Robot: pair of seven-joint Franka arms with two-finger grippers.
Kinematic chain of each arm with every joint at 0, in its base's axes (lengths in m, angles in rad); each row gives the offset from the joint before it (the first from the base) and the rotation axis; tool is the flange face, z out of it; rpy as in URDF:
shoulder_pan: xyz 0 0 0.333 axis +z
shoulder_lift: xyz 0 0 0 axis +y
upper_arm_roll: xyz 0 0 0.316 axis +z
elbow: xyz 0.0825 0 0 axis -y
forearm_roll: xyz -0.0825 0 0.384 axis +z
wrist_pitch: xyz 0 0 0 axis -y
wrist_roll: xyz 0.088 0 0 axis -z
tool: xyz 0 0 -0.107 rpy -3.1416 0 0
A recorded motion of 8 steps. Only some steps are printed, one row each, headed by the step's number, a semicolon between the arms.
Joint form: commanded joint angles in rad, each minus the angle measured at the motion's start. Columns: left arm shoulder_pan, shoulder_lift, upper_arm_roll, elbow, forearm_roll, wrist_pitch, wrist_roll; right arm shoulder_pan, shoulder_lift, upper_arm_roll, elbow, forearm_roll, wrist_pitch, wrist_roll.
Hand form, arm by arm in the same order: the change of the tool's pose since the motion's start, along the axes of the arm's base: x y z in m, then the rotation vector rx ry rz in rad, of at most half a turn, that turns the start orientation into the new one. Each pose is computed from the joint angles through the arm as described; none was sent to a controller.
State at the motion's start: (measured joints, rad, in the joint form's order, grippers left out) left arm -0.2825 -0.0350 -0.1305 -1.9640 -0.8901 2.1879 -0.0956; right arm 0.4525 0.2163 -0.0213 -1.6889 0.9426 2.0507 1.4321
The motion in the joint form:
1: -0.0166 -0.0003 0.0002 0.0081 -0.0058 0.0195 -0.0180; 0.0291 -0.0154 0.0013 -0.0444 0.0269 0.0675 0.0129
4: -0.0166 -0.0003 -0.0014 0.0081 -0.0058 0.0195 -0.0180; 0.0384 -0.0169 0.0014 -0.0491 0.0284 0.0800 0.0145
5: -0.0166 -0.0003 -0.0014 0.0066 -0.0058 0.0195 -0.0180; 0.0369 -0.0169 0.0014 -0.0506 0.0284 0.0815 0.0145
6: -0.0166 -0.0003 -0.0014 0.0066 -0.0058 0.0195 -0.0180; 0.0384 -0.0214 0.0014 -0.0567 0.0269 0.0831 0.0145
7: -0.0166 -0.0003 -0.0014 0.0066 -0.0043 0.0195 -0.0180; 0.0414 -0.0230 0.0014 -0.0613 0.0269 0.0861 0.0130
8: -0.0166 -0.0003 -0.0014 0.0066 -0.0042 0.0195 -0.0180; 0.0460 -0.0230 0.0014 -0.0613 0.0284 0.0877 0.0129
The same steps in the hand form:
1: -0.0015 -0.0077 0.0057 -0.0101 -0.0058 0.0121; -0.0094 0.0101 -0.0076 0.0101 0.0037 -0.0390
4: -0.0020 -0.0085 0.0057 -0.0101 -0.0058 0.0105; -0.0118 0.0141 -0.0083 0.0099 0.0004 -0.0407
5: -0.0021 -0.0084 0.0050 -0.0094 -0.0044 0.0105; -0.0113 0.0131 -0.0090 0.0092 0.0008 -0.0434
6: -0.0021 -0.0084 0.0050 -0.0094 -0.0044 0.0105; -0.0130 0.0131 -0.0091 0.0073 0.0005 -0.0426
7: -0.0021 -0.0084 0.0049 -0.0082 -0.0050 0.0099; -0.0144 0.0141 -0.0102 0.0060 0.0001 -0.0410
8: -0.0021 -0.0084 0.0049 -0.0081 -0.0050 0.0099; -0.0157 0.0166 -0.0101 0.0073 -0.0003 -0.0381

